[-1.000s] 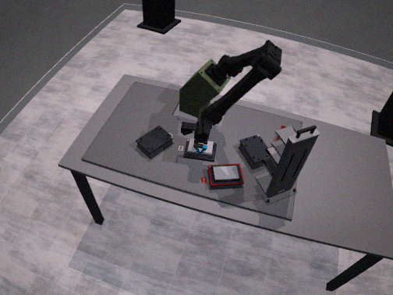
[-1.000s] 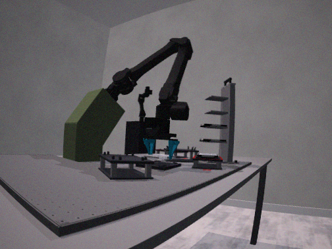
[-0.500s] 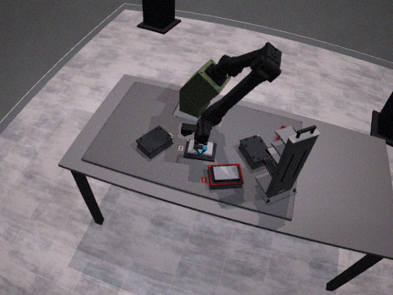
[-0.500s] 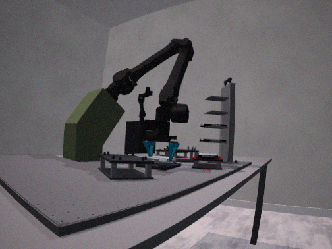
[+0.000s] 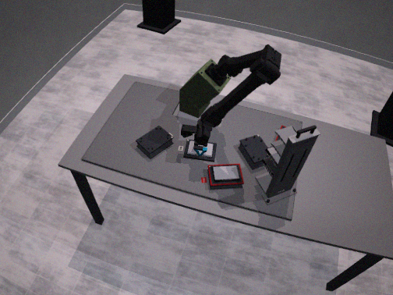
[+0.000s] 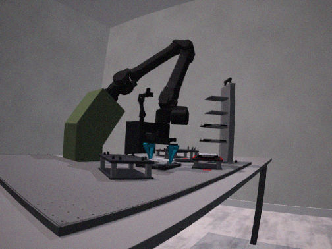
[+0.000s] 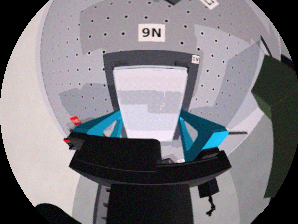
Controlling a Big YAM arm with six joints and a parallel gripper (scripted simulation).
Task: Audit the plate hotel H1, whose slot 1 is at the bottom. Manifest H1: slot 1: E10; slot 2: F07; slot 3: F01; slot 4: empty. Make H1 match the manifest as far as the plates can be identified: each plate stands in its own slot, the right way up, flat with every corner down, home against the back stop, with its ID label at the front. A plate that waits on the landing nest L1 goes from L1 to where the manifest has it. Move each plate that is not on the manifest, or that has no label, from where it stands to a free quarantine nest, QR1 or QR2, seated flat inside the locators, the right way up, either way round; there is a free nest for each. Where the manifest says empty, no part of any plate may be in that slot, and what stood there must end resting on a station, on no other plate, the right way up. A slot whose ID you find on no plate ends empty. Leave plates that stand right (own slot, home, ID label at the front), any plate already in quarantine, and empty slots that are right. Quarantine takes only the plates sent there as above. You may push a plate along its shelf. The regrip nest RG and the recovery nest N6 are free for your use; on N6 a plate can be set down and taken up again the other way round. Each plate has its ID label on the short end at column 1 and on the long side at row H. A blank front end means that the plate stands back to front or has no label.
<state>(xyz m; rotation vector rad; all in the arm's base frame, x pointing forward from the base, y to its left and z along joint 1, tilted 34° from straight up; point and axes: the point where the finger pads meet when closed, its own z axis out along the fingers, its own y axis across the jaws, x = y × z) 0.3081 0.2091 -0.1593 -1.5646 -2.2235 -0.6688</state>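
My hand is right at the white-topped plate. Round my hand: plate hotel H1 (40 mm ahead, 460 mm to the left, 190 mm above); then red-framed nest (300 mm behind, 400 mm to the left, 10 mm above).
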